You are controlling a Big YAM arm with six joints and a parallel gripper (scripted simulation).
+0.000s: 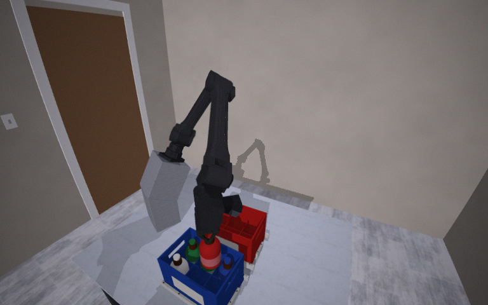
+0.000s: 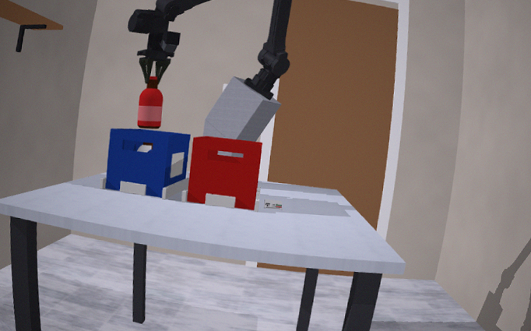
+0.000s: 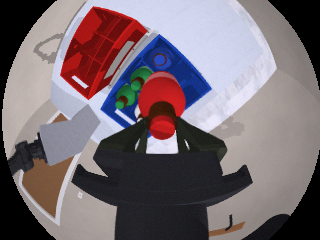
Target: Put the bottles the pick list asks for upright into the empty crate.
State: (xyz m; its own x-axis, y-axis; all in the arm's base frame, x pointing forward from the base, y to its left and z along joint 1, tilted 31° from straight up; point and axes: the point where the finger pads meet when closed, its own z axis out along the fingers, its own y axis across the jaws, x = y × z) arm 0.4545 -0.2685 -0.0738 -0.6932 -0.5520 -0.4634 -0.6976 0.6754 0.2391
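Now: hand 60 mm above the red-label bottle. From my hand the other things lie so: blue crate (240 mm below, 50 mm behind, 10 mm to the left); then white-label bottle (240 mm below, 140 mm behind, 40 mm to the right); then blue bottle (240 mm below, 50 mm to the left, 30 mm ahead).
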